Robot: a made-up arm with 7 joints.
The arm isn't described. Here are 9 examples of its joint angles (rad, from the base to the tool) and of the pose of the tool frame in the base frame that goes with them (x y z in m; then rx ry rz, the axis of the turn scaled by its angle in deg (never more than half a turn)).
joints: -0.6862 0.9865 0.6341 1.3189 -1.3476 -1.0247 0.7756
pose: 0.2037 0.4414 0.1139 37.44 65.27 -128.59
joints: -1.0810 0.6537 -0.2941 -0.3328 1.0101 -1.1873 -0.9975
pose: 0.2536 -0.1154 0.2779 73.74 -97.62 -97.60
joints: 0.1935 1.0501 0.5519 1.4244 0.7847 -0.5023 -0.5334
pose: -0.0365 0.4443 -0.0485 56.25 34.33 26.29
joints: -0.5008 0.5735 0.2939 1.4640 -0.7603 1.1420 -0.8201
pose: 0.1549 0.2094 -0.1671 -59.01 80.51 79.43
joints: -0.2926 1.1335 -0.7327 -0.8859 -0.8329 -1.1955 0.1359
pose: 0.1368 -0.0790 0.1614 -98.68 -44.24 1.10
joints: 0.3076 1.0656 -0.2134 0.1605 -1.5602 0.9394 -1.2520
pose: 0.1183 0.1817 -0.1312 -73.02 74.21 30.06
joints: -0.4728 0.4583 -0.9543 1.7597 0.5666 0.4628 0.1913
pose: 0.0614 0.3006 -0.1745 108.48 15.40 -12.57
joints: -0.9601 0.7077 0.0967 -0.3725 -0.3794 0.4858 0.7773
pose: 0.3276 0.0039 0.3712 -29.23 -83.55 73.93
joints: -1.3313 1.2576 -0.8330 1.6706 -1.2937 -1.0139 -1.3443
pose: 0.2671 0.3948 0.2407 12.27 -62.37 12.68
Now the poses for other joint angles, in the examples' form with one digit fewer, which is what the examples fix.
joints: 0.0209 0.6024 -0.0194 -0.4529 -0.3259 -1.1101 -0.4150
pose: 0.247 0.032 0.138 -47.2 -88.4 -14.0
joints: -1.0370 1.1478 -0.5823 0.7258 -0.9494 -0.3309 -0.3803
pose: 0.432 0.195 0.169 -14.1 -50.7 28.7
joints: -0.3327 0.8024 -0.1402 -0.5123 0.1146 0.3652 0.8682
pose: 0.338 -0.004 0.142 10.2 -91.3 60.4
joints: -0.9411 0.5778 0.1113 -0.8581 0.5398 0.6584 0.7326
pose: 0.208 -0.001 0.417 -17.0 -131.1 86.4
